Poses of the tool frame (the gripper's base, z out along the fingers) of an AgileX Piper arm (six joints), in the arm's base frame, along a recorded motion.
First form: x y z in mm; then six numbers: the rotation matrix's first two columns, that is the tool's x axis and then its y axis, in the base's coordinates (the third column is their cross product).
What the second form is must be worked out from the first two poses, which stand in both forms.
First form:
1: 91 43 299 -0.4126 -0.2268 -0.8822 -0.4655 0.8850 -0.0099
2: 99 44 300 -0.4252 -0.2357 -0.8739 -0.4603 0.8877 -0.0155
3: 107 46 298 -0.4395 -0.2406 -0.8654 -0.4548 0.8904 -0.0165
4: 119 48 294 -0.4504 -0.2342 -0.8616 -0.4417 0.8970 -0.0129
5: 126 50 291 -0.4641 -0.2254 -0.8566 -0.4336 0.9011 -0.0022
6: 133 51 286 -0.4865 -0.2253 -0.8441 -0.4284 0.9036 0.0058
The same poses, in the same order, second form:
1: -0.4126 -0.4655 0.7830 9.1; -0.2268 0.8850 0.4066 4.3; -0.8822 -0.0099 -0.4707 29.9; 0 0 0 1
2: -0.4252 -0.4603 0.7794 9.9; -0.2357 0.8877 0.3957 4.4; -0.8739 -0.0155 -0.4859 30.0; 0 0 0 1
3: -0.4395 -0.4548 0.7745 10.7; -0.2406 0.8904 0.3863 4.6; -0.8654 -0.0165 -0.5008 29.8; 0 0 0 1
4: -0.4504 -0.4417 0.7759 11.9; -0.2342 0.8970 0.3748 4.8; -0.8616 -0.0129 -0.5075 29.4; 0 0 0 1
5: -0.4641 -0.4336 0.7724 12.6; -0.2254 0.9011 0.3704 5.0; -0.8566 -0.0022 -0.5159 29.1; 0 0 0 1
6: -0.4865 -0.4284 0.7614 13.3; -0.2253 0.9036 0.3644 5.1; -0.8441 0.0058 -0.5361 28.6; 0 0 0 1
